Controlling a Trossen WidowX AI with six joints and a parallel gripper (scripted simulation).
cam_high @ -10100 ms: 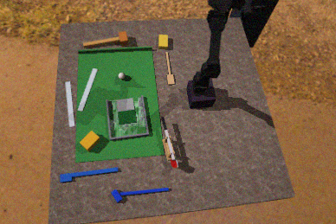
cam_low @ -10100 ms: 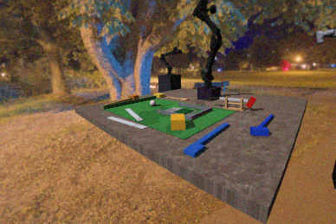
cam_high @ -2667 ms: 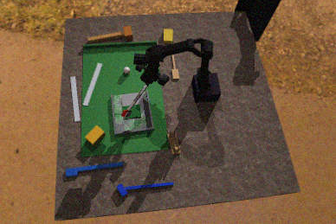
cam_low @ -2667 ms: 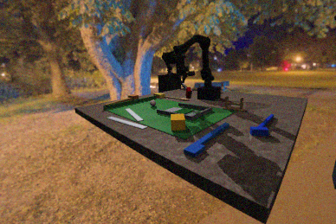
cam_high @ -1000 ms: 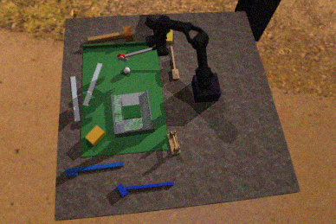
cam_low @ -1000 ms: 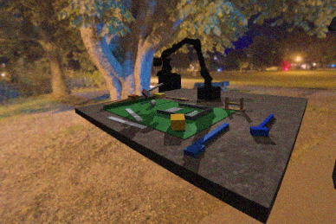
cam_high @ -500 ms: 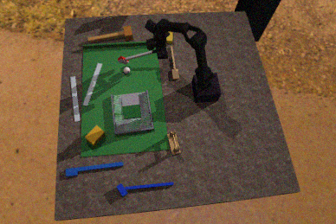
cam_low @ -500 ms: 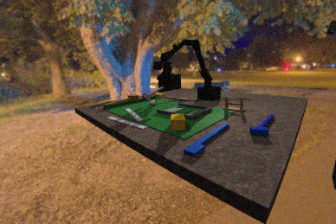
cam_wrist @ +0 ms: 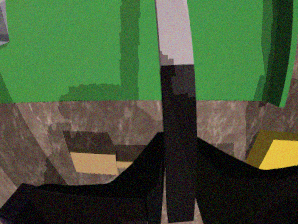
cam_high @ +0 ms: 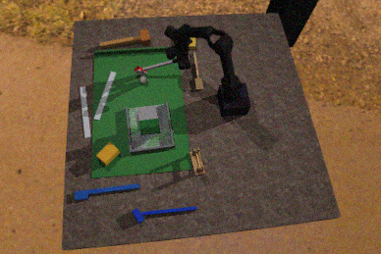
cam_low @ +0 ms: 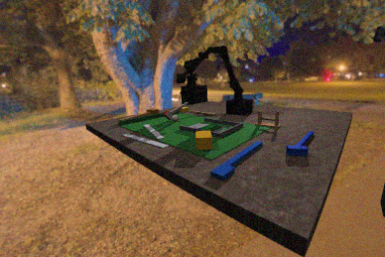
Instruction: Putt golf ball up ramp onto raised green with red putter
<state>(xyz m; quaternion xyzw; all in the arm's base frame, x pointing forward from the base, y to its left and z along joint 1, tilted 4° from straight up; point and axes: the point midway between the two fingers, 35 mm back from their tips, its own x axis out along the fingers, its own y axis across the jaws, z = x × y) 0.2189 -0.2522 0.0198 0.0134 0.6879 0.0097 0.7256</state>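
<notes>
The red putter lies 120 mm ahead of my gripper tip. Also, from my gripper tip: small wooden frame 550 mm to the left, 40 mm below, 10 mm ahead; then yellow block 450 mm to the left, 430 mm ahead, 50 mm below; then white golf ball 220 mm ahead, 50 mm to the left, 50 mm below.
</notes>
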